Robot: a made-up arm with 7 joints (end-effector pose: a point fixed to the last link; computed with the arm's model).
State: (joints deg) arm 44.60 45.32 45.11 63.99 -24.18 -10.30 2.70
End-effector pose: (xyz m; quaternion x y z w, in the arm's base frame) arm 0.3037 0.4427 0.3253 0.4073 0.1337 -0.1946 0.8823
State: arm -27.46 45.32 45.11 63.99 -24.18 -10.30 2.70
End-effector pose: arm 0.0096 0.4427 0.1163 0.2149 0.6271 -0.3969 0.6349
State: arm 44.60 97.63 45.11 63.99 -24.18 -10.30 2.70
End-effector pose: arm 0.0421 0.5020 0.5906 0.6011 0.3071 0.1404 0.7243
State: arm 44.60 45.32 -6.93 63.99 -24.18 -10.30 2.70
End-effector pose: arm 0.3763 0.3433 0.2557 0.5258 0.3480 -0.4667 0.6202
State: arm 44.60 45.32 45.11 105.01 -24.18 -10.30 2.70
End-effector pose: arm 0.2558 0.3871 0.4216 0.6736 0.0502 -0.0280 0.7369
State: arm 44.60 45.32 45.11 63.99 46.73 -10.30 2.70
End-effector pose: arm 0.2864 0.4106 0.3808 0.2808 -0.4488 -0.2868 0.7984
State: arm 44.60 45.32 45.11 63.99 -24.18 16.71 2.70
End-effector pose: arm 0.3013 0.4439 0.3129 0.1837 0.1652 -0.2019 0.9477
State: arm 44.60 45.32 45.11 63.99 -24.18 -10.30 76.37
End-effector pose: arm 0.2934 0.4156 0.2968 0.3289 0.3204 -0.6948 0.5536
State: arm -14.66 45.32 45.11 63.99 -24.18 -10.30 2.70
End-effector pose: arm 0.0777 0.4427 0.1232 0.2578 0.5524 -0.3705 0.7008
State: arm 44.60 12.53 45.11 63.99 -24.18 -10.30 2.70
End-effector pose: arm 0.4091 0.2534 0.2185 0.2399 0.0084 -0.3884 0.8897
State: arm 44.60 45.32 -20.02 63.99 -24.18 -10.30 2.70
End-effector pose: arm 0.3783 0.3213 0.2263 0.5393 0.3923 -0.5221 0.5317
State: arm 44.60 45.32 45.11 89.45 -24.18 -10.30 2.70
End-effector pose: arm 0.2772 0.4156 0.3914 0.5810 0.0832 -0.0928 0.8043
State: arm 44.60 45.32 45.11 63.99 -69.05 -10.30 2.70
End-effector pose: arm 0.2765 0.4700 0.3049 0.4100 0.4905 -0.0955 0.7630
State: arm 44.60 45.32 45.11 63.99 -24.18 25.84 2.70
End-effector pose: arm 0.3001 0.4431 0.3088 0.1052 0.1738 -0.2018 0.9581
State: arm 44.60 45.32 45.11 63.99 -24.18 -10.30 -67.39
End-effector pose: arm 0.2710 0.4589 0.3391 0.3306 -0.0949 0.3570 0.8685
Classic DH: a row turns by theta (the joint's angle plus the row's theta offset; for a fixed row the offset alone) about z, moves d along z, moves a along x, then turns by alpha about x. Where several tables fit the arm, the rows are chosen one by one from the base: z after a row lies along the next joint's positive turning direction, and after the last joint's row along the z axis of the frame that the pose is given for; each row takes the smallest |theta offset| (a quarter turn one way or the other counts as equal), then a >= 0, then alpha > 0; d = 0 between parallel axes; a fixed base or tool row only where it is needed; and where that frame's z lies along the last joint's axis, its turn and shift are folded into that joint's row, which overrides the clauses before.
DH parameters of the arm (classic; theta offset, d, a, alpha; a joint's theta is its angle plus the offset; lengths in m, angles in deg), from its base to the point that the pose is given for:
base (fixed): 0 0.423 0.013 90
joint 1: -90 -0.093 0.027 -90
joint 2: -90 -0.005 0.003 90
joint 3: 90 -0.303 0.028 90
joint 4: 0 0.008 -0.013 -90
joint 5: 0 -0.139 -0.01 -90
joint 6: 90 -0.029 0.001 -90
joint 7: 10.17 0.1327 0.0279 -170.8
tool (fixed): -83.8 0.1212 0 0

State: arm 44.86 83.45 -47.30 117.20 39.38 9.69 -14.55
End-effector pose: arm 0.2243 0.3030 0.3113 0.3841 0.2619 -0.7143 0.5231
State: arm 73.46 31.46 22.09 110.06 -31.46 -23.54 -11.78
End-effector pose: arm 0.3146 0.2723 0.5431 0.7757 -0.2293 0.0952 0.5802
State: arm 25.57 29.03 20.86 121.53 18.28 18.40 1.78
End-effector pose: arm 0.2821 0.2063 0.2854 0.4025 -0.1197 -0.5811 0.6971
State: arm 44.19 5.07 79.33 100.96 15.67 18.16 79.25
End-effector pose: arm 0.2915 0.2467 0.2633 0.3927 -0.3059 -0.6431 0.5820
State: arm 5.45 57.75 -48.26 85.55 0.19 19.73 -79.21
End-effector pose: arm 0.1511 0.3159 0.0852 0.5011 0.4425 -0.2934 0.6834
